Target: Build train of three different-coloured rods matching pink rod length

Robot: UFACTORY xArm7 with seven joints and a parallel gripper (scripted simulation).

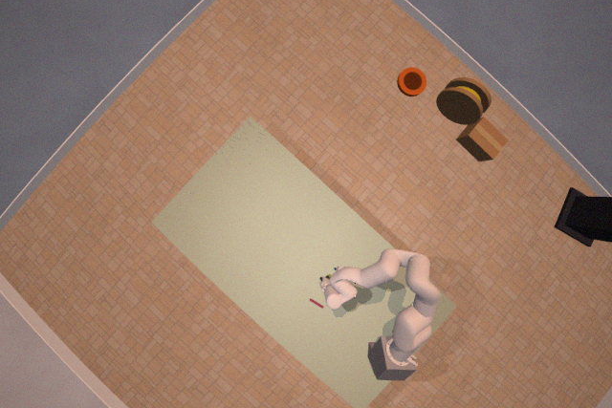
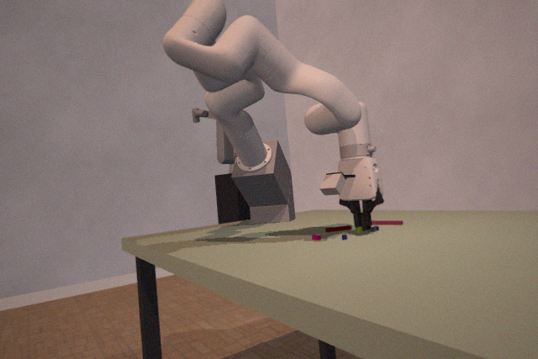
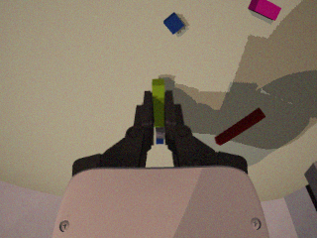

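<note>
Now: hand 4 cm to the right of the grey rod and 3 cm above it. Round my hand: red rod: 10 cm behind, 5 cm to the left, 3 cm below; lime rod: 2 cm below; magenta rod: 8 cm behind, 8 cm to the right, 3 cm below.
</note>
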